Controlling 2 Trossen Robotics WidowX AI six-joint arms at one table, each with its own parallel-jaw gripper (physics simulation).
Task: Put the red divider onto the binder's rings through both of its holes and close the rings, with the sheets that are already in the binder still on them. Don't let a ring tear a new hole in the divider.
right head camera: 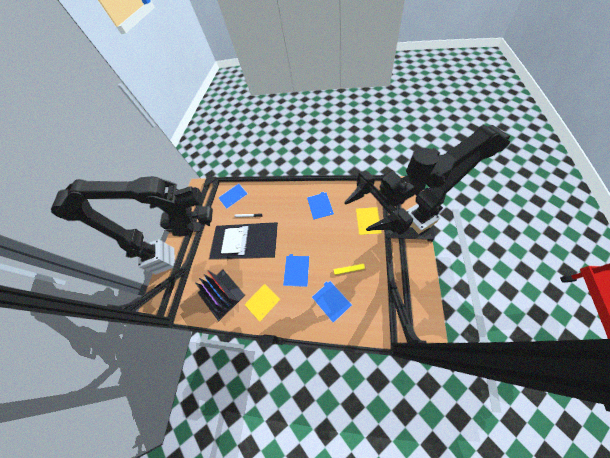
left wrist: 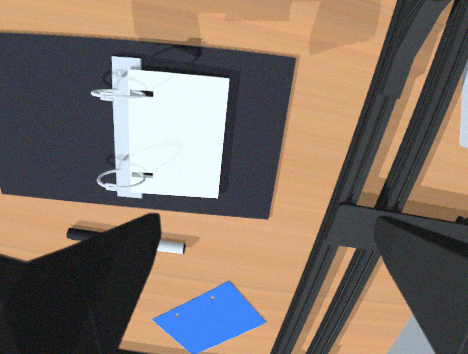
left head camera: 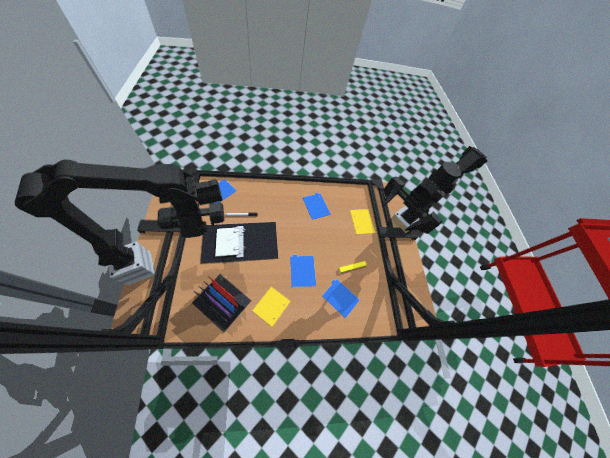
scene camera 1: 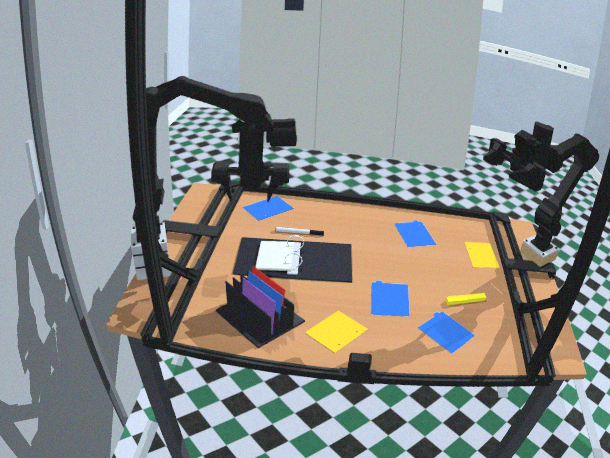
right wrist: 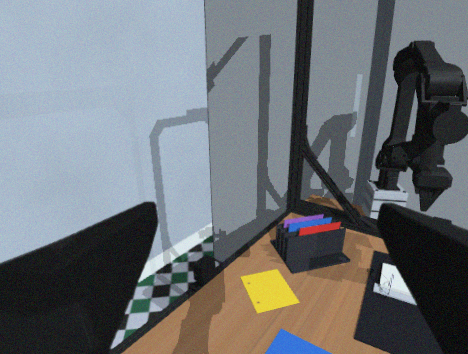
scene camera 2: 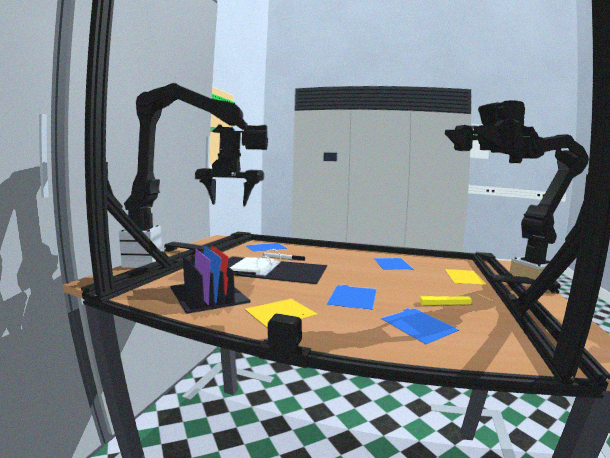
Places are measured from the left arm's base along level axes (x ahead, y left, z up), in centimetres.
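Where they show: left gripper, fingertip midpoint: (right head camera: 198, 226) (left wrist: 268, 225) (scene camera 1: 249, 201) (right wrist: 420, 201) (scene camera 2: 228, 205); right gripper, fingertip midpoint: (right head camera: 355, 216) (left head camera: 394, 217) (scene camera 1: 496, 166) (right wrist: 267, 213) (scene camera 2: 458, 130); left arm's base at its link origin: (right head camera: 148, 252) (left head camera: 123, 258) (right wrist: 386, 186) (scene camera 2: 140, 228); right arm's base at its link origin: (right head camera: 422, 214) (left head camera: 409, 216) (scene camera 1: 541, 244) (scene camera 2: 535, 260).
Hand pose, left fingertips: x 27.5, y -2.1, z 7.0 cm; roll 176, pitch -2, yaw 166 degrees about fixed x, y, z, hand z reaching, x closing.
Things, the pixels of their top centre, and the offset from my left fingertips. "pt": a spot on its surface instead.
- red divider at its top centre: (scene camera 1: 267, 280) (scene camera 2: 217, 251) (right wrist: 317, 223) (left head camera: 222, 290) dx -0.6, dy -21.8, dz -7.8 cm
- black holder at its top centre: (scene camera 1: 258, 292) (scene camera 2: 205, 262) (right wrist: 311, 226) (left head camera: 217, 298) (right head camera: 211, 290) dx -3.0, dy -22.9, dz -10.0 cm
- black binder at a spot on its surface: (left wrist: 55, 120) (scene camera 1: 322, 261) (left head camera: 258, 241) pt dx +18.2, dy -5.7, dz -17.4 cm
- black-and-white marker at its top centre: (left wrist: 124, 245) (scene camera 1: 299, 229) (scene camera 2: 284, 254) (right head camera: 247, 214) dx +16.4, dy +9.4, dz -16.4 cm
- blue sheet with two holes, top centre: (left wrist: 209, 322) (scene camera 1: 268, 207) (scene camera 2: 266, 246) (left head camera: 219, 192) (right head camera: 232, 195) dx +10.9, dy +25.0, dz -17.5 cm
- yellow bar at its top centre: (scene camera 2: 446, 297) (scene camera 1: 467, 296) (right head camera: 349, 268) (left head camera: 353, 266) dx +49.5, dy -32.4, dz -16.3 cm
The red divider (left head camera: 223, 290) (scene camera 1: 272, 283) (scene camera 2: 223, 265) (right wrist: 320, 229) stands upright in the black holder (scene camera 1: 234, 316) (right wrist: 320, 250), beside blue and purple ones. The black binder (left head camera: 263, 240) (scene camera 1: 327, 262) (left wrist: 55, 120) lies open on the table, its white sheets (scene camera 1: 271, 256) (left wrist: 180, 135) to the left of the spine in scene camera 1. Its two rings rise from the spine; I cannot tell surely whether they are closed. My left gripper (scene camera 2: 229, 204) (left wrist: 268, 225) is open and empty, high above the table's back left. My right gripper (right head camera: 356, 216) (right wrist: 267, 213) is open and empty, raised at the right side.
A black-and-white marker (scene camera 1: 300, 231) (left wrist: 171, 247) lies behind the binder. A blue sheet with two holes (scene camera 1: 268, 208) (left wrist: 210, 317) lies farther back. Other blue and yellow sheets (scene camera 1: 390, 299) (scene camera 1: 336, 331) and a yellow bar (scene camera 1: 466, 299) lie around. Black frame rails (scene camera 1: 415, 202) edge the table.
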